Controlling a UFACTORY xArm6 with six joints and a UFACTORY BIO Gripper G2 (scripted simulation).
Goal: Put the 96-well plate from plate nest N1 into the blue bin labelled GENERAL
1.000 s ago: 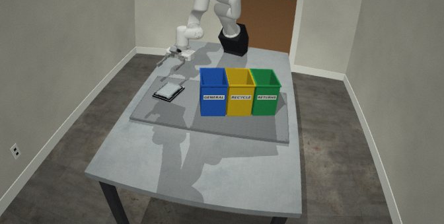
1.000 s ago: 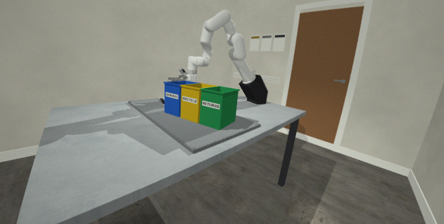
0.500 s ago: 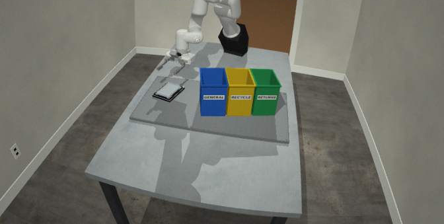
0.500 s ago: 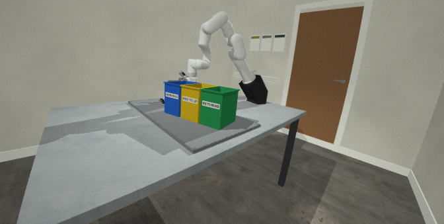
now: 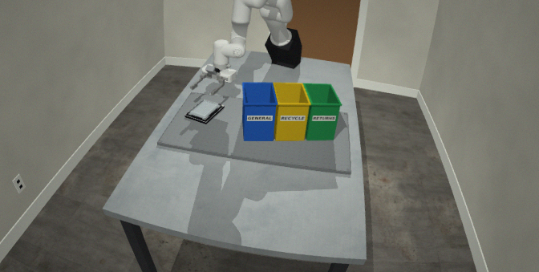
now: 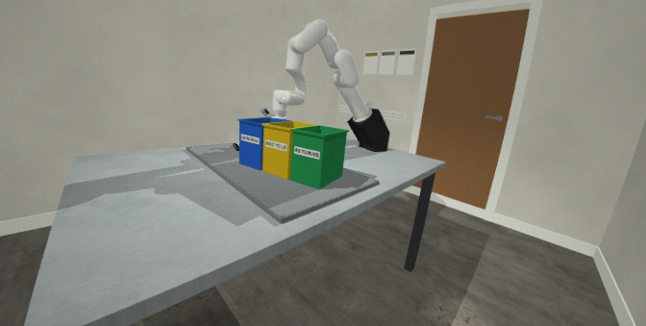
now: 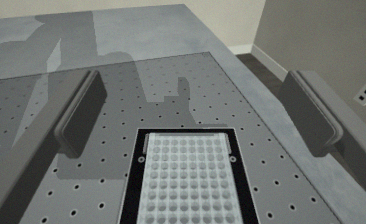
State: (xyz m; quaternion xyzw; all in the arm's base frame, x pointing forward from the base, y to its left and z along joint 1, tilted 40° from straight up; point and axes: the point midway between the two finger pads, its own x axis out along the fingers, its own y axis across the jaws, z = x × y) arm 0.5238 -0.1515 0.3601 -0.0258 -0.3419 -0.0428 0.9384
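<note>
Right now my hand is 110 mm above the clear 96-well plate. Also, from my hand: black plate nest N1 (120 mm below); then yellow recycle bin (390 mm to the left, 30 mm below, 10 mm behind); then blue general bin (270 mm to the left, 40 mm ahead, 30 mm below).
</note>
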